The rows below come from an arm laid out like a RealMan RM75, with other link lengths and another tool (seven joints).
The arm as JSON. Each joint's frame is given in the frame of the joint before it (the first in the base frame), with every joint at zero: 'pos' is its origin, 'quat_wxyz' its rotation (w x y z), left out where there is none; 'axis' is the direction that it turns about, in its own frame. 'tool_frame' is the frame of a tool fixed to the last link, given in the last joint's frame.
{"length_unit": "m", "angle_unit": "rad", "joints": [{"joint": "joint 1", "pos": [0.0, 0.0, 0.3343], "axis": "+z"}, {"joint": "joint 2", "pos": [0.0, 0.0, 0.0], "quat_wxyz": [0.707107, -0.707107, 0.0, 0.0], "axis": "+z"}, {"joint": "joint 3", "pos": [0.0, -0.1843, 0.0], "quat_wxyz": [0.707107, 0.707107, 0.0, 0.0], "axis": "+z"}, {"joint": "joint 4", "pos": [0.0, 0.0, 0.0], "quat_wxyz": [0.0, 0.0, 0.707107, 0.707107], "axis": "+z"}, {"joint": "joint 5", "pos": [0.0, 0.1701, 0.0], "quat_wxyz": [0.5, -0.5, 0.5, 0.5], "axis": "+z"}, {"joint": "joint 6", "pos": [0.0, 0.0, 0.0], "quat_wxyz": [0.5, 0.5, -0.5, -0.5], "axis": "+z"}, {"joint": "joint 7", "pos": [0.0, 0.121, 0.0], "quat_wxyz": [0.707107, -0.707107, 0.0, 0.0], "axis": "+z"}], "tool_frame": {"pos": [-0.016, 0.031, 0.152], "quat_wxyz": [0.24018, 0.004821, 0.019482, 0.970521]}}
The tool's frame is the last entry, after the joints.
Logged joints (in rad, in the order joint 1, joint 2, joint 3, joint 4, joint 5, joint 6, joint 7), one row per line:
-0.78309 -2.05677 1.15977 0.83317 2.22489 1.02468 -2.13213
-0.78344 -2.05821 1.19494 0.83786 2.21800 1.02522 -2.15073
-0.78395 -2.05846 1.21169 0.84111 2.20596 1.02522 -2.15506
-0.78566 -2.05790 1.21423 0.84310 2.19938 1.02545 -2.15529
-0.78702 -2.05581 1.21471 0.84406 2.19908 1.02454 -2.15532
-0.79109 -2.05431 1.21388 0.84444 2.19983 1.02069 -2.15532
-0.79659 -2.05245 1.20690 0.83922 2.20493 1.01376 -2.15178
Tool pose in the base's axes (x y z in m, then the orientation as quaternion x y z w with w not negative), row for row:
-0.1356 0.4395 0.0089 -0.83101 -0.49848 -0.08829 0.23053
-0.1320 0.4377 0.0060 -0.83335 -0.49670 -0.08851 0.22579
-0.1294 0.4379 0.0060 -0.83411 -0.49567 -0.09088 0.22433
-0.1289 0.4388 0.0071 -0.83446 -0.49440 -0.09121 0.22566
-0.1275 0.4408 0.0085 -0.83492 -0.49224 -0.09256 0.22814
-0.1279 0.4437 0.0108 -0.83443 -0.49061 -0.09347 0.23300
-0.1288 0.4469 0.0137 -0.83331 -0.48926 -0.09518 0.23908
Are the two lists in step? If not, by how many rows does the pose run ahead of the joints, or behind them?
The pose runs 1 row ahead of the joints: the pose in row i belongs to the joints in row i + 1.
